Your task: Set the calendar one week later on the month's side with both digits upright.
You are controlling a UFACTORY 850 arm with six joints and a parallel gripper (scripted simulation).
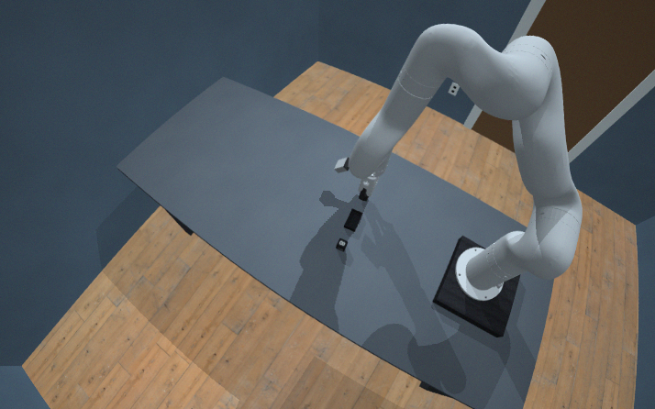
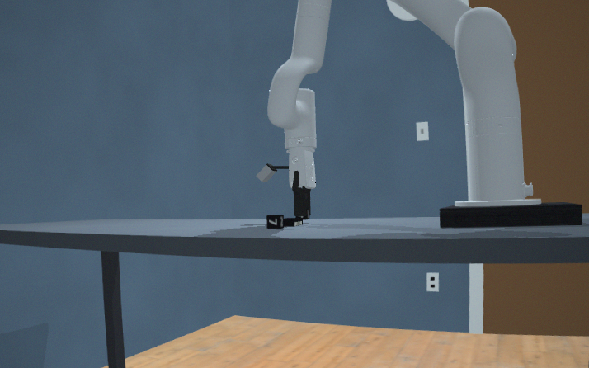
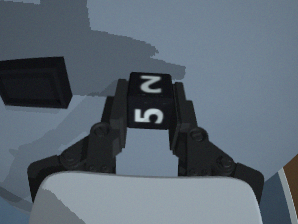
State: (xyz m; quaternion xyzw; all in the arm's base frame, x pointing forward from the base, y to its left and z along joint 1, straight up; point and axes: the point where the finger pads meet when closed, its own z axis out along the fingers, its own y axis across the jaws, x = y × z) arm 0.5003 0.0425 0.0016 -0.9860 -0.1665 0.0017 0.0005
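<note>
The black tray lies 4 cm behind my hand, 10 cm to the left of it and 3 cm below it. Round my hand: calendar cube: 7 cm behind, 20 cm to the left, 2 cm below.
</note>
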